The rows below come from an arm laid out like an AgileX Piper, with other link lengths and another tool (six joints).
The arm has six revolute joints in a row. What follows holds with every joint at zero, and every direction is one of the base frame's. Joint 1 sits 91.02 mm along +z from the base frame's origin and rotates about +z. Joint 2 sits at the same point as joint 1 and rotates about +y. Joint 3 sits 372.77 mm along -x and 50.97 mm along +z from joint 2 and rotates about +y. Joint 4 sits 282.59 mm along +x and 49.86 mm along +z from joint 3 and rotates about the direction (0.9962, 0, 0.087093). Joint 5 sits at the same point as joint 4 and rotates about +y. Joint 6 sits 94.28 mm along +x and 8.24 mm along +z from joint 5 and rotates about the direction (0.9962, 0, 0.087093). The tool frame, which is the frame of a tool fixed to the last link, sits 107.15 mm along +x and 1.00 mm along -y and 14.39 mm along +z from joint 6; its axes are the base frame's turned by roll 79.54, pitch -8.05 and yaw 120.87 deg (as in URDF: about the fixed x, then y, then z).
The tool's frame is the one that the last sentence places.
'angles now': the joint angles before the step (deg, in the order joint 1, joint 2, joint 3, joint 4, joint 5, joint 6). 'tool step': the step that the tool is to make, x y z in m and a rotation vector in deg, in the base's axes. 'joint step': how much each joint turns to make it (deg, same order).
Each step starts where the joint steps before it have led.
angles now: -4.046 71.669 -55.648 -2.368 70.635 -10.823
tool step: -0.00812 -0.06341 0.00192 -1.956 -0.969 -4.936
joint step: -14.460 0.066 -0.213 -0.220 -1.580 -9.544
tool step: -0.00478 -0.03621 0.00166 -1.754 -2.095 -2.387
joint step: -8.065 0.131 0.000 0.307 -2.970 -5.730
